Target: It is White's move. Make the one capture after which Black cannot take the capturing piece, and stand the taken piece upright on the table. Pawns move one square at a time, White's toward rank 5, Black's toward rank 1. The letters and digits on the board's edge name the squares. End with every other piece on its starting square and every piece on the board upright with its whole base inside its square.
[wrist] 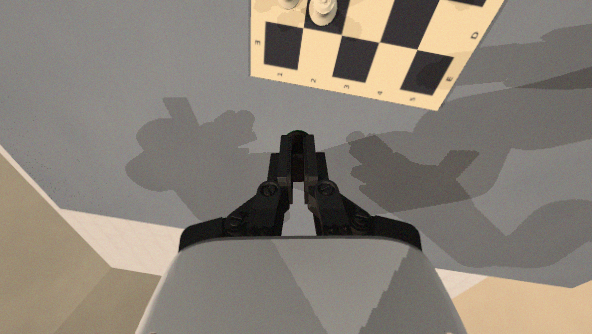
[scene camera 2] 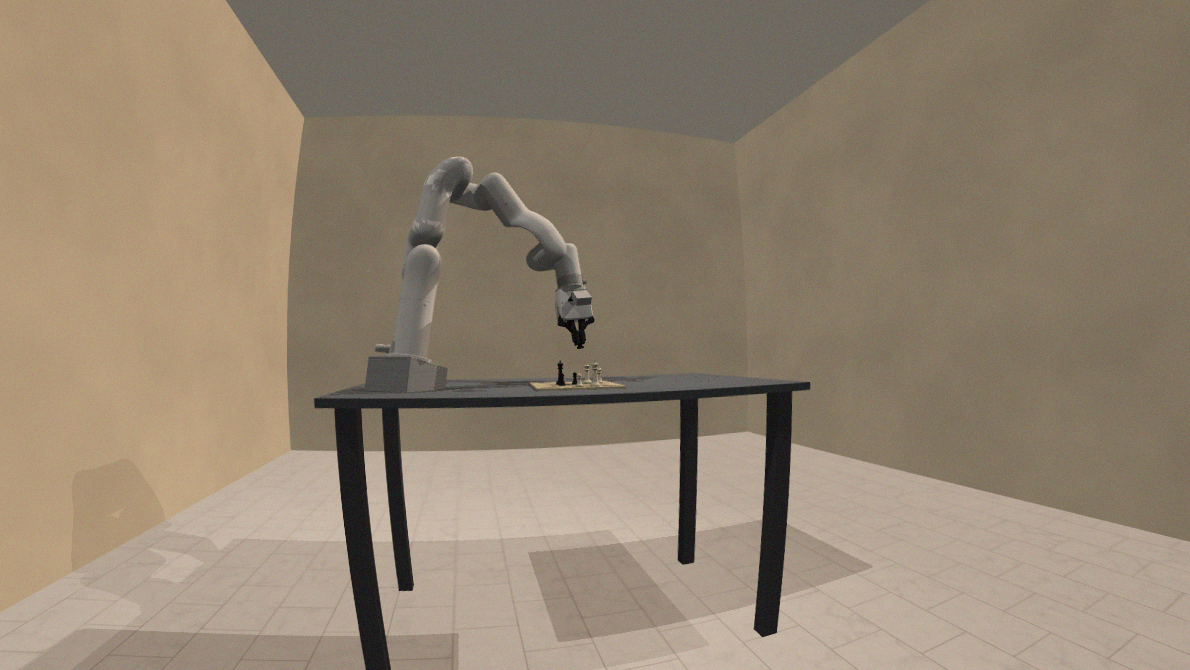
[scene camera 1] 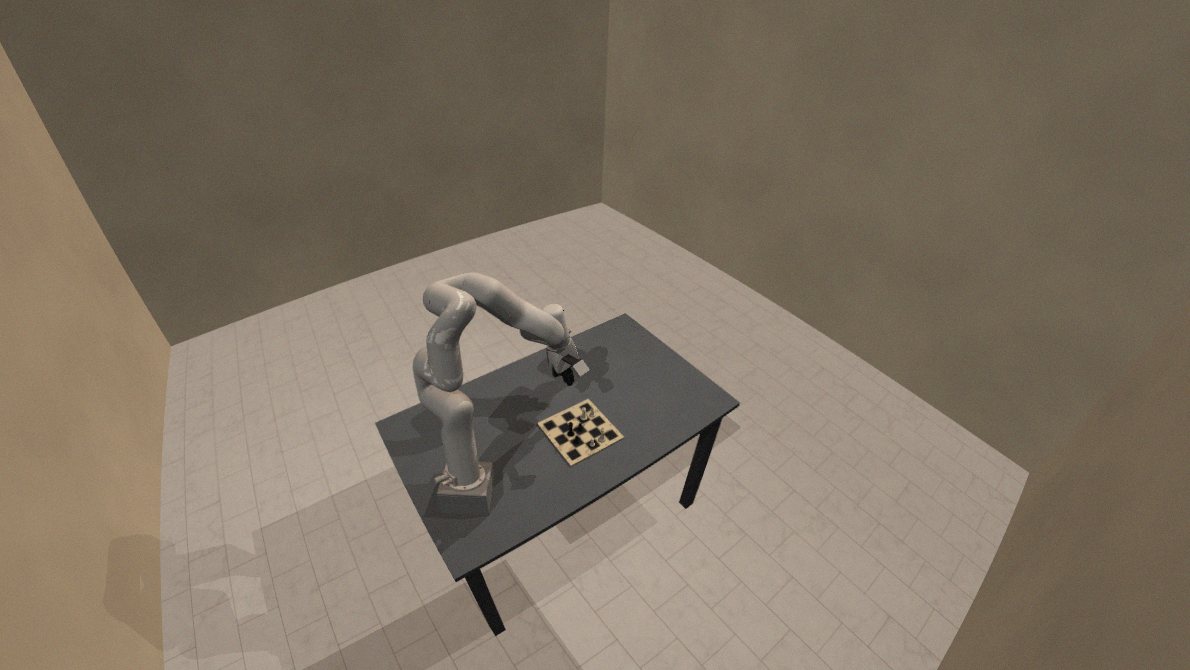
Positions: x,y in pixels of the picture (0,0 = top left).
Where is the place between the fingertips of the gripper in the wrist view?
297,150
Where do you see a chessboard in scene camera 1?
At 555,427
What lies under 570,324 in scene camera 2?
The gripper.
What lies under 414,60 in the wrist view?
A chessboard.
